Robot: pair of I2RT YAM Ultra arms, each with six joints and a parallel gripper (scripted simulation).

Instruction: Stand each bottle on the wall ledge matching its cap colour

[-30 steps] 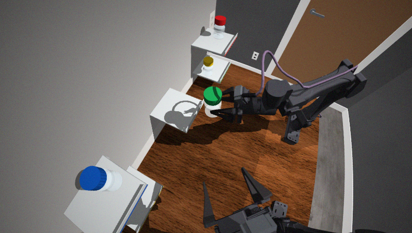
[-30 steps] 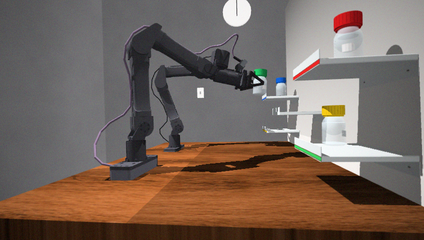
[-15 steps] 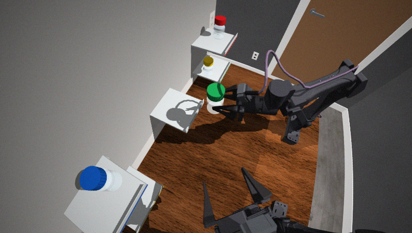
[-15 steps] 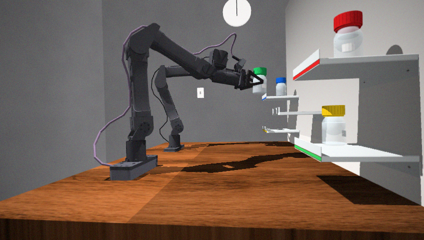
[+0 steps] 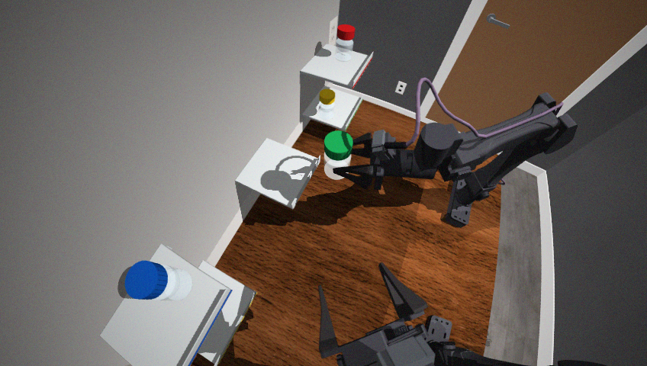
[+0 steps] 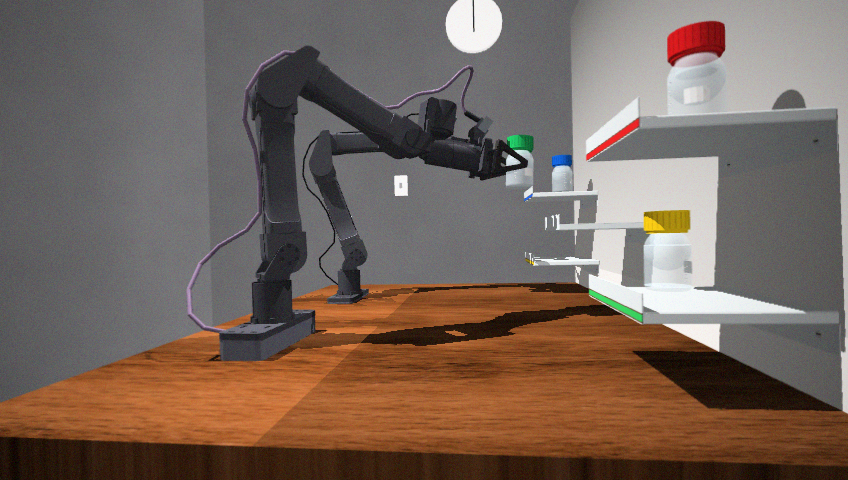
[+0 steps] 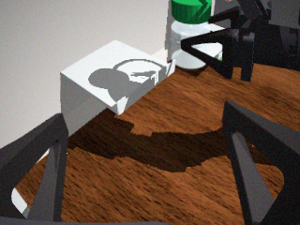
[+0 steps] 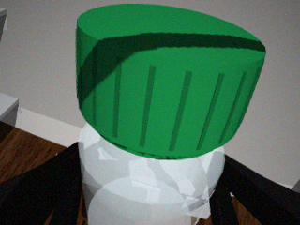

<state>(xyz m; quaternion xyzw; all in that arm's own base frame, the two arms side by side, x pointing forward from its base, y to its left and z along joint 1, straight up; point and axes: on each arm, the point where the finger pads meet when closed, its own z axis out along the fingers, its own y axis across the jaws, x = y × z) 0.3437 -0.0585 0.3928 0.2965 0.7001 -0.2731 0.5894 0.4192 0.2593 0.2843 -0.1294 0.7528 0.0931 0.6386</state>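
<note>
The yellow-capped bottle is 32 cm to the right of my right hand, 17 cm below it and 15 cm ahead of it. The rest, counted from my right hand: blue-capped bottle 35 cm to the left, 17 cm ahead, 2 cm above; then green-capped bottle right at my right hand; then wall 26 cm ahead, 13 cm above.
</note>
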